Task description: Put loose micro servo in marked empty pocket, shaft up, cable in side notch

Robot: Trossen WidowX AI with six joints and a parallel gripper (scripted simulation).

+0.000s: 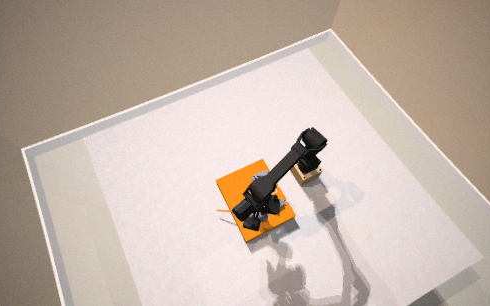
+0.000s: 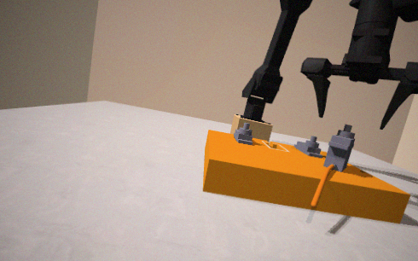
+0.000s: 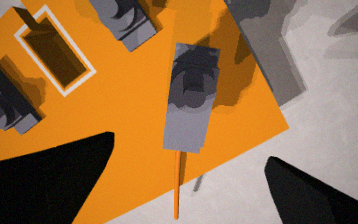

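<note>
The orange deck is 110 mm below my gripper tip, 80 mm to the right of it and 10 mm behind it.
</note>
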